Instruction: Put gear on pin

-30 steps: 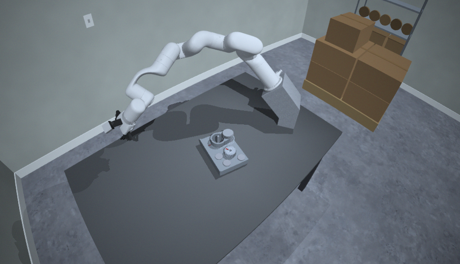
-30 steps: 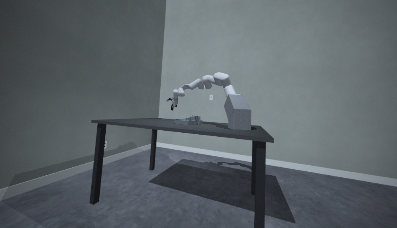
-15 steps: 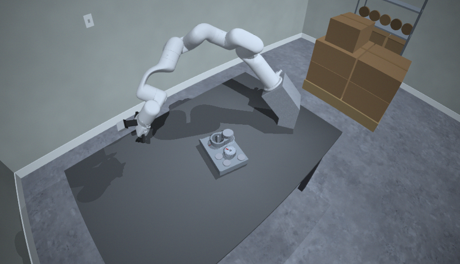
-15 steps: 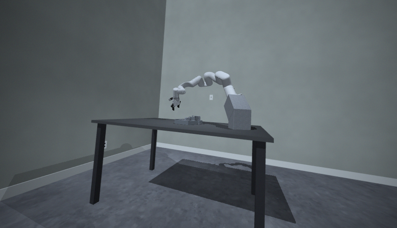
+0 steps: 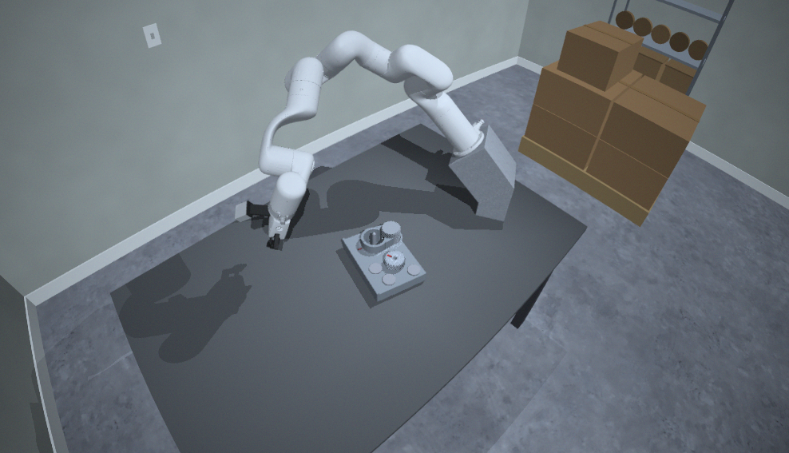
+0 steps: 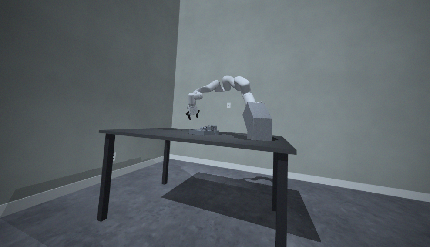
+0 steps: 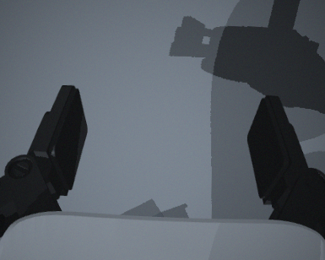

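The grey toothed gear is 270 mm to the left of my hand, 250 mm behind it and 100 mm below it.
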